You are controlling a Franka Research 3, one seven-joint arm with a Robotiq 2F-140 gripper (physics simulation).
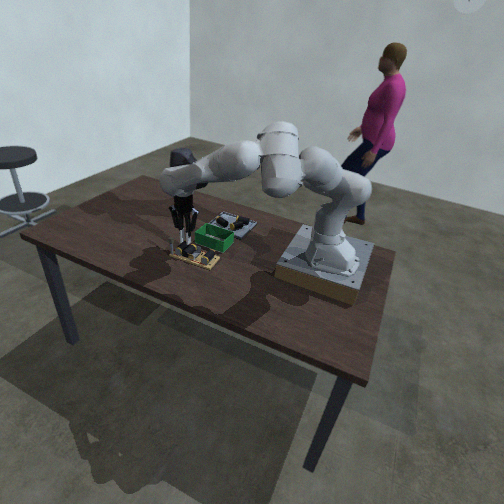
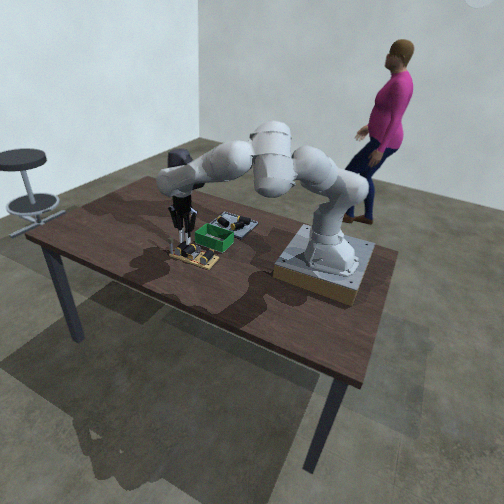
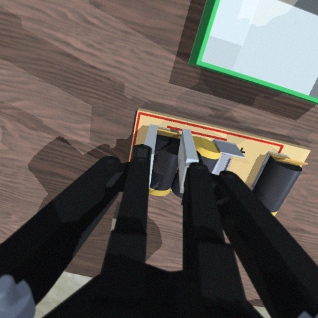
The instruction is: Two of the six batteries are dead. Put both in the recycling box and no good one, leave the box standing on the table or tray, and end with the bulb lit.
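My gripper points down over the wooden battery board, shut on the black battery at the bulb end. That battery is still at the board. The middle battery is close beside the right finger, which partly hides it. A third battery lies at the board's other end. The bulb post shows no glow. The green recycling box stands on the table behind the board.
A grey tray behind the box holds three batteries. The robot's base block stands to the right on the table. A person is behind the table; a stool is at the left.
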